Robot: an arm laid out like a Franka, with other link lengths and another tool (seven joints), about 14 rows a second.
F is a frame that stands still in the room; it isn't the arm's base.
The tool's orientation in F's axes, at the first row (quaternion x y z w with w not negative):
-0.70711, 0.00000, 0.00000, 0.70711
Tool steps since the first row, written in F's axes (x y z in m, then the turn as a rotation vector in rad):
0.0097, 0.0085, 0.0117, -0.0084, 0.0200, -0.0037
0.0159, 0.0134, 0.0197, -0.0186, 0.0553, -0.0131
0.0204, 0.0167, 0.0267, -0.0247, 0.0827, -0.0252
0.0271, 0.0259, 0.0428, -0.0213, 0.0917, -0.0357
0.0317, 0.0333, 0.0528, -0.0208, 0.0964, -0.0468
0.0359, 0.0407, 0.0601, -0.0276, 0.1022, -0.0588
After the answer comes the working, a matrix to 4 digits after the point.
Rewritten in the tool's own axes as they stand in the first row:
0.0097, -0.0117, 0.0085, -0.0084, 0.0037, 0.0200
0.0159, -0.0197, 0.0134, -0.0186, 0.0131, 0.0553
0.0204, -0.0267, 0.0167, -0.0247, 0.0252, 0.0827
0.0271, -0.0428, 0.0259, -0.0213, 0.0357, 0.0917
0.0317, -0.0528, 0.0333, -0.0208, 0.0468, 0.0964
0.0359, -0.0601, 0.0407, -0.0276, 0.0588, 0.1022

The tool's axes in the first row as the columns of a matrix, in F's axes (rounded; the answer above uses it unrounded):
1.0000, 0.0000, 0.0000
0.0000, 0.0000, 1.0000
0.0000, -1.0000, 0.0000

